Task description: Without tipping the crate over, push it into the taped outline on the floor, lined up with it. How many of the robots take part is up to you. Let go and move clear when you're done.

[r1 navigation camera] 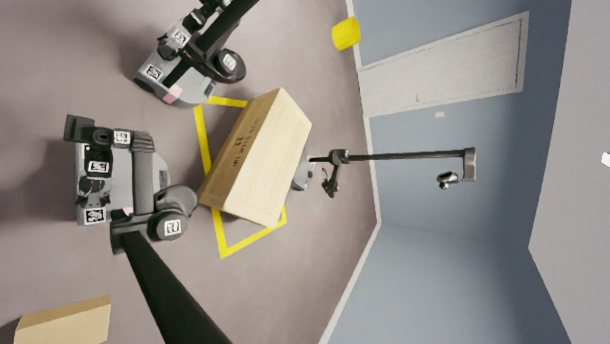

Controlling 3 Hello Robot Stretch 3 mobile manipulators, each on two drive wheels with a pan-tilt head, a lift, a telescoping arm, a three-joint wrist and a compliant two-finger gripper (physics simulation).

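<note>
The wooden crate (265, 160) looks upright, its marked side facing my base. It stands over the yellow taped outline (246, 242), turned askew to it; one lower corner reaches past the near tape line. Part of the outline is hidden under the crate. My r1 gripper (93, 201) is folded back over my own base, fingers apart and empty, away from the crate. A second robot stands at the upper left by the outline's end, its folded gripper (167, 48) too unclear to read. A third stands close behind the crate, its small gripper (328, 188) raised beside its mast. I cannot tell which is r2 or r3.
A yellow cylinder (346, 33) stands by the wall near a pale door (450, 62). Part of another light wooden box (65, 322) shows at the lower left. Blue walls (435, 275) bound the room behind the third robot. My dark mast (170, 295) crosses the lower view.
</note>
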